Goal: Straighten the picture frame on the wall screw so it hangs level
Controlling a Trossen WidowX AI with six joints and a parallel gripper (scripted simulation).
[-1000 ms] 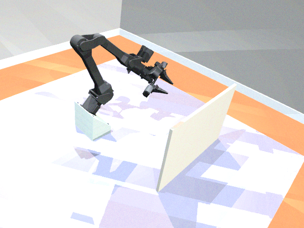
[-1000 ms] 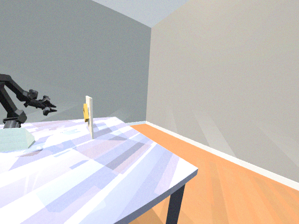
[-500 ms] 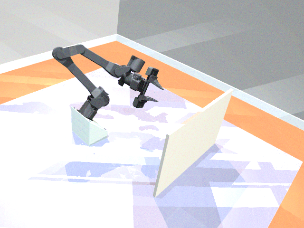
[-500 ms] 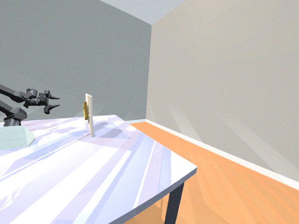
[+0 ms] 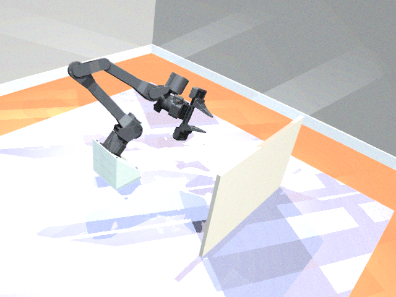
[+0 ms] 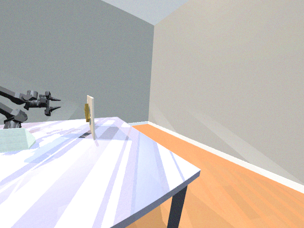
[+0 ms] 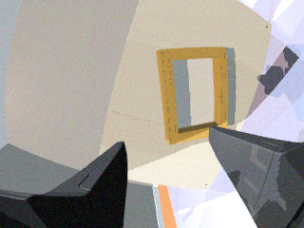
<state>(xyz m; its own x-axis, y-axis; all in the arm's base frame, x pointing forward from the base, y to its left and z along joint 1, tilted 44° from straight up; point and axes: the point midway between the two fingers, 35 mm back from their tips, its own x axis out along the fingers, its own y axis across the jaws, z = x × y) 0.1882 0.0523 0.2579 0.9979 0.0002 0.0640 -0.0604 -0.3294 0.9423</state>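
Right now my gripper tip is 200 mm short of the picture frame, 10 mm to the left of it and 90 mm above it. Round my gripper tip: cream wall panel: 210 mm ahead, 10 mm to the right, 90 mm below.
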